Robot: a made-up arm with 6 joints.
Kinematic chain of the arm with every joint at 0, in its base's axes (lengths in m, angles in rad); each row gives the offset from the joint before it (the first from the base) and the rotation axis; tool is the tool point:
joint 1: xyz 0 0 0.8 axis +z
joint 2: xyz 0.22 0 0 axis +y
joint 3: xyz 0 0 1.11 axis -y
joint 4: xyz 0 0 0.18 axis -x
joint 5: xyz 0.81 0 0 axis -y
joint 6: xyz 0.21 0 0 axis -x
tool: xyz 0 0 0
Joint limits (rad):
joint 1: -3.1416..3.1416
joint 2: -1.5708..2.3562
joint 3: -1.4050..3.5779
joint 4: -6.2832..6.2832
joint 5: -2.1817..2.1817
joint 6: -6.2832..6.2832
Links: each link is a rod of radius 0.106 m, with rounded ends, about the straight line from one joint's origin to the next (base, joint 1, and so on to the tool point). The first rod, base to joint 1, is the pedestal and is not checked.
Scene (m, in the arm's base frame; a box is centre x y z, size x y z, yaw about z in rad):
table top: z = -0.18
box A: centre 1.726 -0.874 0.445 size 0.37 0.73 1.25 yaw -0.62
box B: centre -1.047 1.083 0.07 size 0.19 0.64 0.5 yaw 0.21
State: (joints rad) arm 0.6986 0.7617 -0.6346 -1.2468 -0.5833 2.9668
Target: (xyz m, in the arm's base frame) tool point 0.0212 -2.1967 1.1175
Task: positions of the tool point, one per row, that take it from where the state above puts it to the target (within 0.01 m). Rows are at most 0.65 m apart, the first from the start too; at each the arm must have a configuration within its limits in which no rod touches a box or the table.
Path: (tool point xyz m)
1: 1.3123 0.7752 0.8045
2: 1.6314 0.4851 1.0143
3: 1.8182 0.0868 1.2733
4: 1.8333 -0.3542 1.5629
5: 1.7397 -0.8752 1.4842
6: 1.4917 -1.3635 1.3999
7: 1.1022 -1.7726 1.3101
8: 0.5989 -2.0608 1.2159
9: 0.0211 -2.1967 1.1174

